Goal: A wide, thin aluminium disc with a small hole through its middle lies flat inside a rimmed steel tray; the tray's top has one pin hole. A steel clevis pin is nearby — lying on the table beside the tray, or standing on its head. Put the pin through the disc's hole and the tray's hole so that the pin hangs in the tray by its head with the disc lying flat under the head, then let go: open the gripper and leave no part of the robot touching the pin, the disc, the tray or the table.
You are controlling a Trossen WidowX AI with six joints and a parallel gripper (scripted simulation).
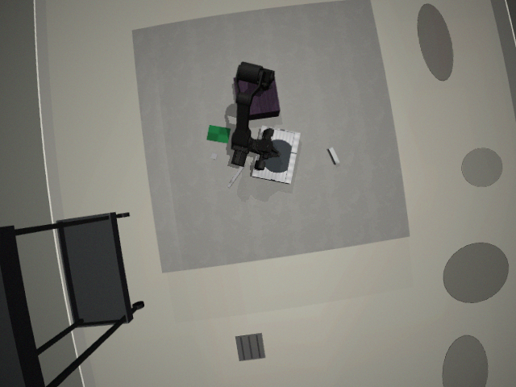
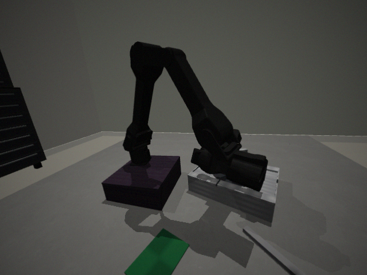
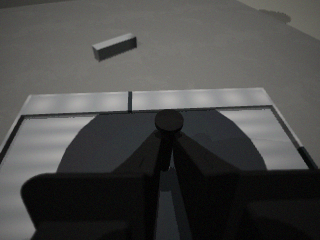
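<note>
Now: the rimmed steel tray 10 mm behind my gripper tip, 10 mm to the right of it and 40 mm below it. The rest, counted from my gripper tip: dark aluminium disc: 10 mm to the right, 30 mm below; grey square: 90 mm behind, 310 mm to the right, 90 mm below; steel clevis pin: 10 mm below.
</note>
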